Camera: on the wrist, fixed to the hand. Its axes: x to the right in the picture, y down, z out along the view.
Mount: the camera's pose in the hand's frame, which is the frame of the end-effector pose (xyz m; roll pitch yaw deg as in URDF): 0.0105 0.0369 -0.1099 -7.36 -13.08 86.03
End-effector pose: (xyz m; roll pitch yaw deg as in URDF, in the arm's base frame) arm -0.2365 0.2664 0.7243 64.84 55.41 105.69
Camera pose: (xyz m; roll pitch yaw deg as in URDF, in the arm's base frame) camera -0.3460 0.2304 0.7081 73.88 -29.89 119.59
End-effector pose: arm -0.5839 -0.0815 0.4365 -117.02 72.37 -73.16
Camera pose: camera -0.6880 -0.1333 0.4317 86.21 20.95 121.72
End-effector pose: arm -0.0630 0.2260 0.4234 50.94 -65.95 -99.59
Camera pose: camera 0.0372 0.1671 0.4164 -86.88 -25.29 51.54
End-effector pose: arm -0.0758 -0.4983 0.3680 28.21 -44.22 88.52
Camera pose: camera -0.1586 -0.4332 0.3184 -59.23 -31.28 -152.73
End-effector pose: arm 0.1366 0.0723 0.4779 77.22 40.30 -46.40
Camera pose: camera 0.2309 0.1406 0.4800 82.10 -45.83 -46.87
